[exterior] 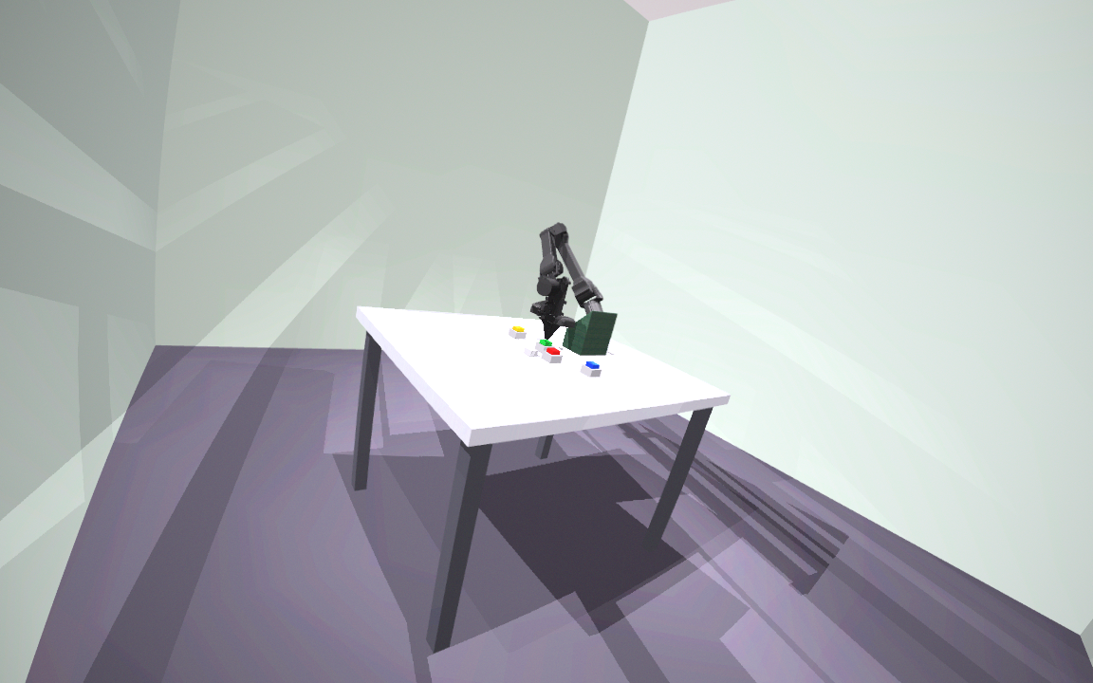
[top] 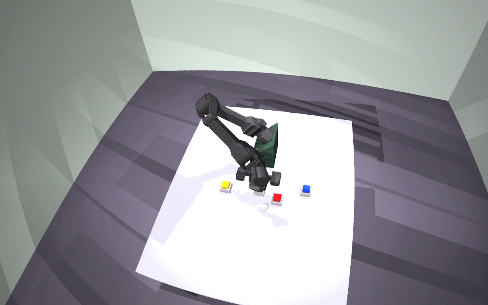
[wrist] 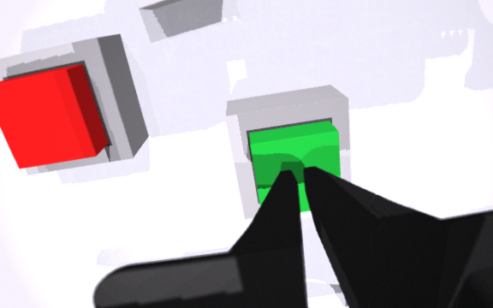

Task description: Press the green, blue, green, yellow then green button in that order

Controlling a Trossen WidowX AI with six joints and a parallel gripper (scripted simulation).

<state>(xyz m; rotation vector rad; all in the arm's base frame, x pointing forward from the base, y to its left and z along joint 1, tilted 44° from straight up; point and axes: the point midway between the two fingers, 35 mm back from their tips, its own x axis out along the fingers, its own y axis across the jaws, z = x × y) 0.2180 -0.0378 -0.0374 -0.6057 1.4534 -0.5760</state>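
Now: gripper tip 30 mm short of the red button, 90 mm to the right of it and 10 mm above it. Round my gripper tip: green button 10 mm below; then white block 80 mm ahead, 30 mm to the left, 40 mm below; then yellow button 10 mm ahead, 160 mm to the right, 10 mm below.
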